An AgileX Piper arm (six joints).
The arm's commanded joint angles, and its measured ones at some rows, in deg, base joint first. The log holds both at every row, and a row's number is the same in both.
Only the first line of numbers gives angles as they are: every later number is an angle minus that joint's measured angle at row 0.
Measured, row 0: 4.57 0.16 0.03 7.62 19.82 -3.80
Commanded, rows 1 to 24: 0.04 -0.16 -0.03 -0.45 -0.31 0.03; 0.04 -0.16 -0.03 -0.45 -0.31 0.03; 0.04 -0.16 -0.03 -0.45 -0.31 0.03; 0.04 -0.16 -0.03 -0.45 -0.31 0.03; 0.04 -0.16 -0.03 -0.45 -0.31 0.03; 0.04 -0.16 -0.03 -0.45 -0.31 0.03; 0.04 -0.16 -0.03 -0.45 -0.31 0.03; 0.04 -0.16 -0.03 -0.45 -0.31 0.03; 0.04 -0.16 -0.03 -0.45 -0.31 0.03; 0.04 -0.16 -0.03 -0.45 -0.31 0.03; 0.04 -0.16 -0.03 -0.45 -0.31 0.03; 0.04 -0.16 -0.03 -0.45 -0.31 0.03; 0.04 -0.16 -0.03 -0.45 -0.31 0.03; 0.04 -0.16 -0.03 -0.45 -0.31 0.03; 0.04 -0.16 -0.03 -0.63 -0.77 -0.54; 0.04 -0.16 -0.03 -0.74 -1.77 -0.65; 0.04 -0.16 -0.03 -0.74 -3.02 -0.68; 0.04 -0.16 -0.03 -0.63 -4.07 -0.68; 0.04 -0.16 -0.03 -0.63 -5.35 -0.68; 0.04 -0.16 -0.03 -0.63 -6.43 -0.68; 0.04 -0.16 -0.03 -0.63 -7.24 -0.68; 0.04 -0.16 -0.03 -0.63 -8.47 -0.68; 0.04 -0.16 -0.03 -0.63 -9.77 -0.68; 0.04 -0.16 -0.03 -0.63 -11.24 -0.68
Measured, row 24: 0.00 0.00 0.00 -0.25 -5.97 -0.14
